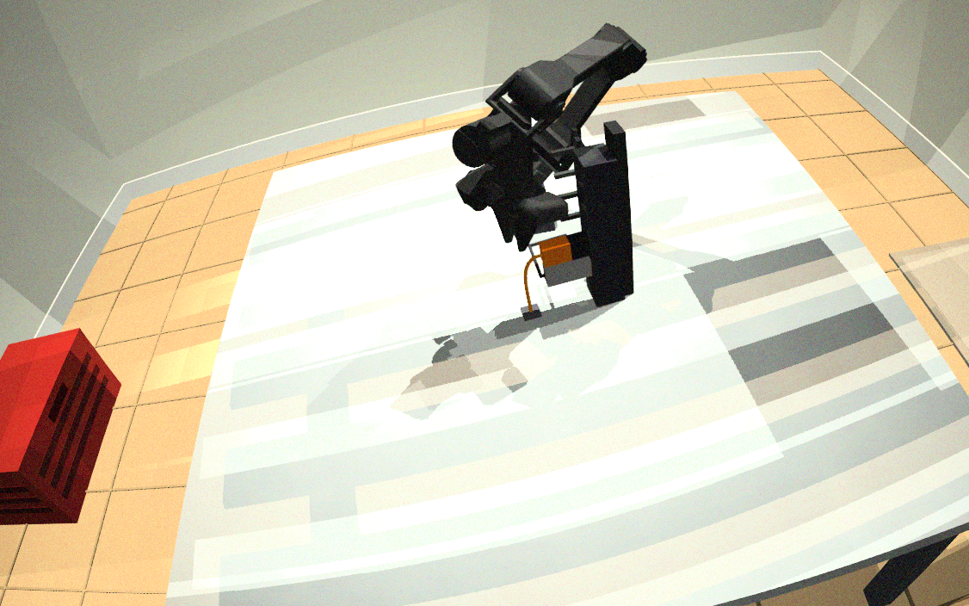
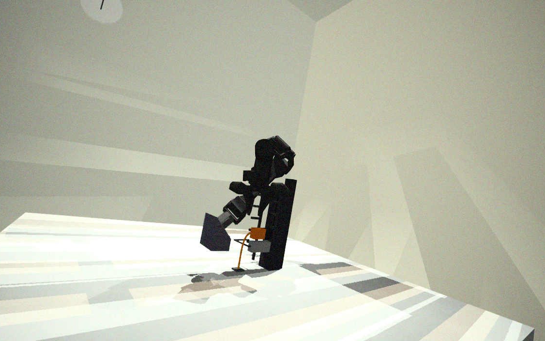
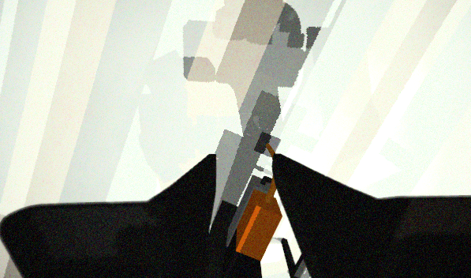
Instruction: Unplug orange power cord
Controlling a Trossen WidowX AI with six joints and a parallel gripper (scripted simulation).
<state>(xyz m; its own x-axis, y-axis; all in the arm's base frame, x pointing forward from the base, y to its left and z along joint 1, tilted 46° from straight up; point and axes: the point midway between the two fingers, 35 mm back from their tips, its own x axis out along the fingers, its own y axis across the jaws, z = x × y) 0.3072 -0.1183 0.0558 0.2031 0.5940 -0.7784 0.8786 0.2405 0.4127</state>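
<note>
The orange plug is 80 mm to the left of my gripper tip, 50 mm below it and 50 mm behind it. The rest, counted from my gripper tip: dark anchor: 180 mm below, 40 mm behind, 10 mm to the left.
</note>
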